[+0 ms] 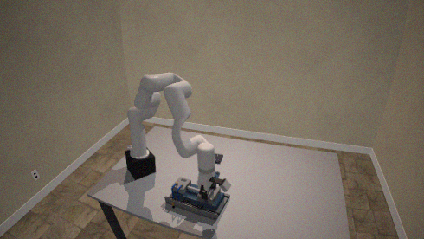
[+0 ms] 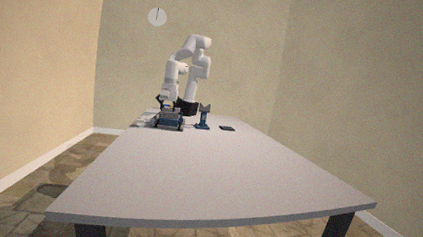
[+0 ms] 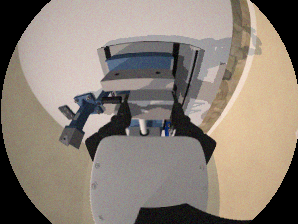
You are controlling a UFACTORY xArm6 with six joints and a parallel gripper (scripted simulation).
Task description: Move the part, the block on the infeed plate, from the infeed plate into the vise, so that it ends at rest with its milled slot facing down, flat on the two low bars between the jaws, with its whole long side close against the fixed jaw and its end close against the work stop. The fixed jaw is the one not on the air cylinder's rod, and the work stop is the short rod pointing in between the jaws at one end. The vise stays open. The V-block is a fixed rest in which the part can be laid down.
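Now: the part 2 cm below my hand. Also, from my hand: vise: 7 cm below, 6 cm behind, 3 cm to the left; then dark infeed plate: 43 cm to the left, 10 cm below, 7 cm behind.
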